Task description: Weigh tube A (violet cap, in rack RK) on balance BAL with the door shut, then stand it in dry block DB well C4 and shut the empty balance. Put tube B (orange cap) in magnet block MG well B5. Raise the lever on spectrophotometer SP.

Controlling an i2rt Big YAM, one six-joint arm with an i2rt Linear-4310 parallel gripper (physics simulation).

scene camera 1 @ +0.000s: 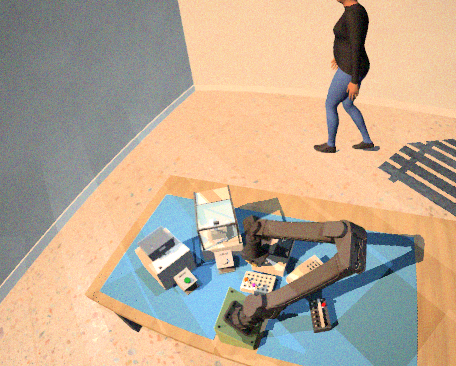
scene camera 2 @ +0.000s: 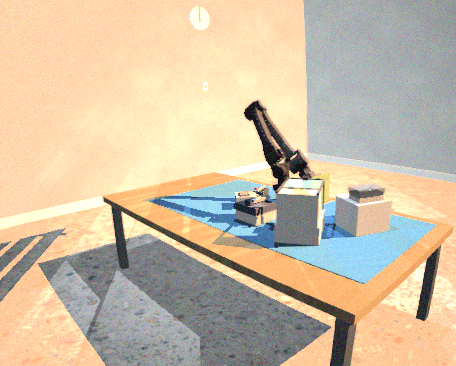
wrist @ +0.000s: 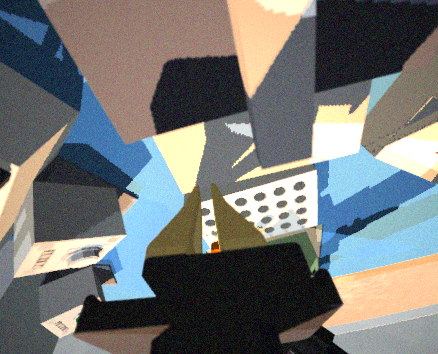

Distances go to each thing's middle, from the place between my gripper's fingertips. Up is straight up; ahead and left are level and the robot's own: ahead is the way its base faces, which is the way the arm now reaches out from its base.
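Counting from my hand, I find the lever instrument (scene camera 1: 280, 250) 1 cm above, 10 cm ahead and 5 cm to the right, while the glass-box balance (scene camera 2: 300, 215) is 7 cm above, 12 cm ahead and 23 cm to the left. The print button box (wrist: 70, 218) is 14 cm to the left of my hand. I see the green-button box (wrist: 62, 292) as well, 17 cm behind my hand and 26 cm to the left of it. Going by their middles, that green-button box is the farthest from my hand of the things named here.
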